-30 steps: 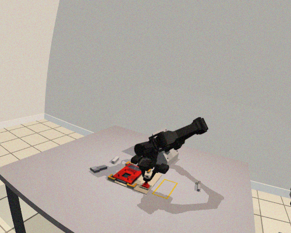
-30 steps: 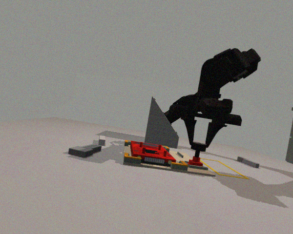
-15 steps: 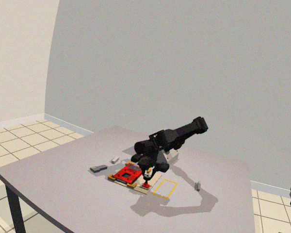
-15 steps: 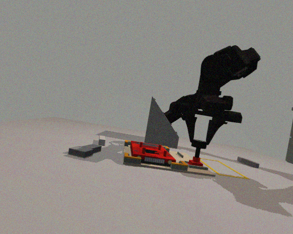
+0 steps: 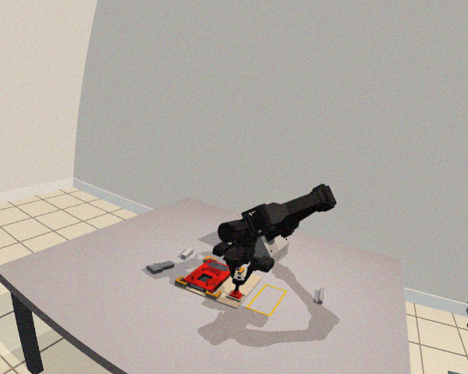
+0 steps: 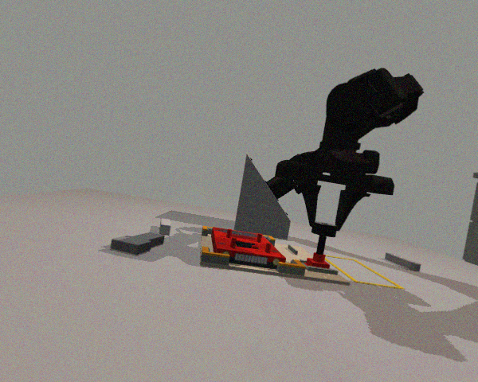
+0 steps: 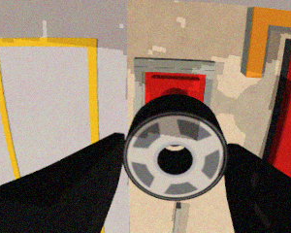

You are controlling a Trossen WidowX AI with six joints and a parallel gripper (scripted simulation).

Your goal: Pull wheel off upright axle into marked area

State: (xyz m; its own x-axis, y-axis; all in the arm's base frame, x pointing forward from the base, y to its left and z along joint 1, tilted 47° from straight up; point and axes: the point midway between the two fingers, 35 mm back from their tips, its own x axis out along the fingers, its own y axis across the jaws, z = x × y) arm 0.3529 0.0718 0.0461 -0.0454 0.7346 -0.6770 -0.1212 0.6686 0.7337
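Now: gripper tip 40 mm above the black axle. Also, from my gripper tip: wheel right at my gripper tip.
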